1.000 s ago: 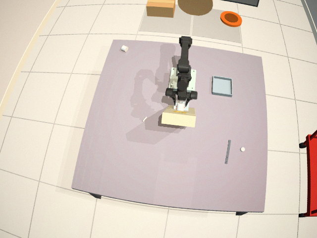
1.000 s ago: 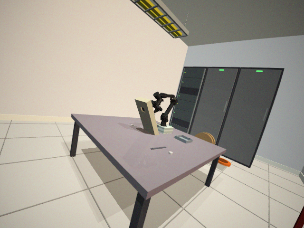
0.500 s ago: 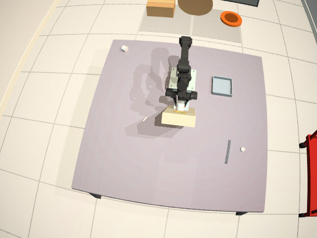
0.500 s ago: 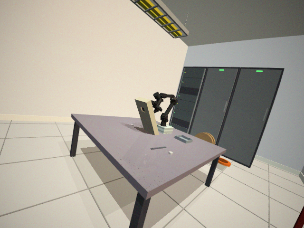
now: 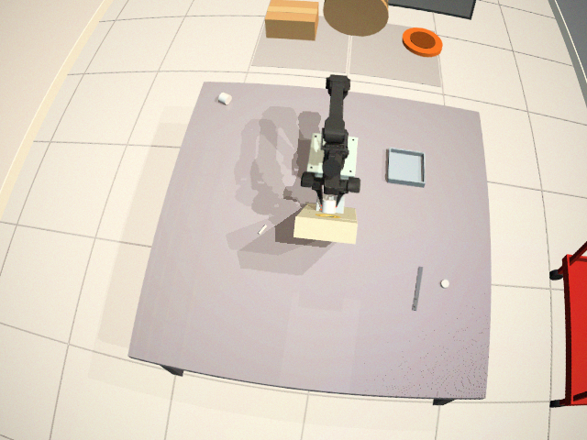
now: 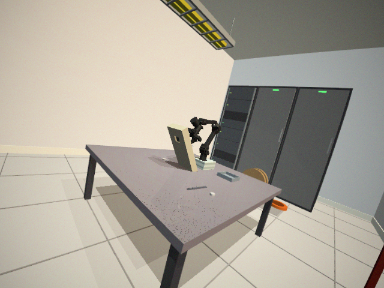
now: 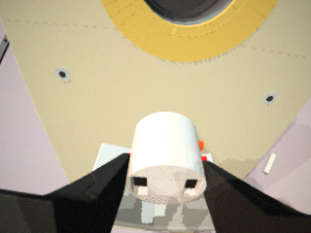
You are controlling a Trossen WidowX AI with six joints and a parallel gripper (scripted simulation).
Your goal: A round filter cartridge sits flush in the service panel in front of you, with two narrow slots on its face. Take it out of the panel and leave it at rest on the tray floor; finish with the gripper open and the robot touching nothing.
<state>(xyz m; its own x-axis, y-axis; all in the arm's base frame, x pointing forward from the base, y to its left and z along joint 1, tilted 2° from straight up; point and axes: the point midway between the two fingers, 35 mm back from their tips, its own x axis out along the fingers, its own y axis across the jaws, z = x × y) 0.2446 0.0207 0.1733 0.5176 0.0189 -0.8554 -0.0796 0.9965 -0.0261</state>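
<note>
The blue-grey tray is 35 cm behind my gripper tip, 26 cm to the left of it and 20 cm below it. From my gripper tip the other things lie so: round filter cartridge: right at my gripper tip; then small white stick: 3 cm ahead, 23 cm to the right, 21 cm below.
</note>
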